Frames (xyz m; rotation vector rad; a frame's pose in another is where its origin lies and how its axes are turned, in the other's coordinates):
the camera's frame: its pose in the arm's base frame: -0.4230 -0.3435 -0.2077 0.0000 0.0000 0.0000
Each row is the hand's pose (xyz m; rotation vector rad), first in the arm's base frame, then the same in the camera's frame.
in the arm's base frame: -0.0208 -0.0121 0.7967 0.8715 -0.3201 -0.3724
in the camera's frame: 0.4022 0.3314 1.0044 0.8715 -0.3201 -0.3724
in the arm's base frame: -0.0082 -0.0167 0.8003 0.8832 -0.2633 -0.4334
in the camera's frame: 0.4148 0.3268 1.0080 0.8832 -0.2633 -0.4334
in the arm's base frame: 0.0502 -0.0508 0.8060 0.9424 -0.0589 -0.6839
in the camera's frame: 0.4732 0.2927 1.0137 0.9424 -0.0589 -0.6839
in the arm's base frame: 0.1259 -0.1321 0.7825 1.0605 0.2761 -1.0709
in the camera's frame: 0.5489 0.2114 0.9902 1.0605 0.2761 -1.0709
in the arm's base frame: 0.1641 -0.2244 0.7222 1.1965 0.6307 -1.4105
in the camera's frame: 0.5871 0.1191 0.9299 1.1965 0.6307 -1.4105
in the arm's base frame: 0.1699 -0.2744 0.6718 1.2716 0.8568 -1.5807
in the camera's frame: 0.5929 0.0691 0.8795 1.2716 0.8568 -1.5807
